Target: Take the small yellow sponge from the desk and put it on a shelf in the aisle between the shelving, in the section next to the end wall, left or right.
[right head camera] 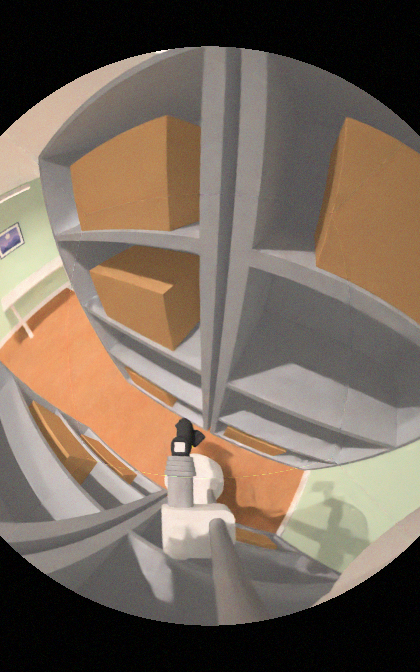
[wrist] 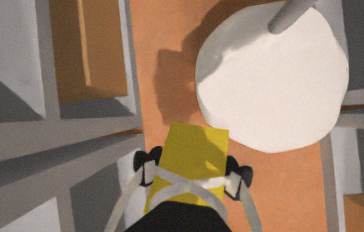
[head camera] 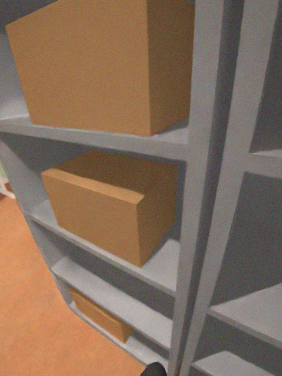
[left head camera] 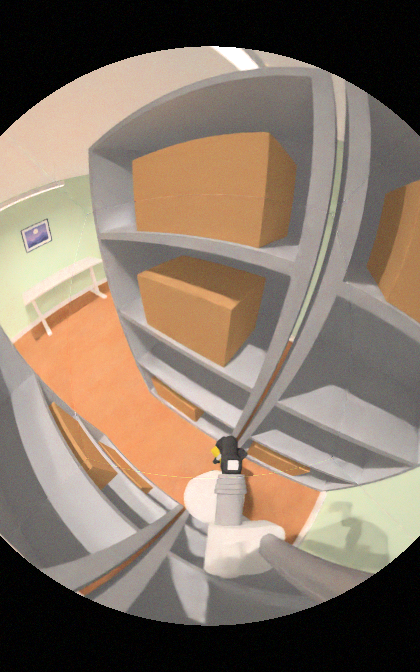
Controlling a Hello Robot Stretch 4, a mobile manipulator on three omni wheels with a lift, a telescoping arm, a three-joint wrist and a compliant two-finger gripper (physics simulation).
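Places are measured from the robot's base along level axes (x right, y down, z ahead), in metres.
Pixels of known places: gripper, fingertip midpoint: (wrist: 192,164); robot's base, link origin: (wrist: 256,84).
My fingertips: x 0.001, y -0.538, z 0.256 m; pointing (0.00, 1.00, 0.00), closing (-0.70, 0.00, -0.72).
Note:
Ahead of a thing's pixels: the offset from my fingertips to its middle. "spot": to the spot under its first point.
The yellow sponge {dx -0.006, dy -0.024, dz +0.006 m} (wrist: 197,147) (left head camera: 215,451) is between the two fingers in the wrist view. My gripper (wrist: 192,164) is shut on it, above the floor of the aisle and beside the round white base. In the left head view a bit of the sponge shows beside the black wrist, low in front of the shelving. The shelving section next to the green end wall (left head camera: 345,545) (right head camera: 335,525) is on the right in both side head views. Its middle shelf (left head camera: 345,405) (right head camera: 300,382) shows a bare board. The sponge does not show in the head view.
The neighbouring section {spot: dx +0.086, dy -0.875, dz +0.165 m} (head camera: 200,150) holds large brown boxes (head camera: 95,75) (left head camera: 200,200). The opposite shelving (left head camera: 65,490) (right head camera: 45,480) holds brown boxes too and stands close across the narrow aisle. A white table (left head camera: 62,280) stands by the far wall. The orange floor (left head camera: 90,365) runs between the rows.

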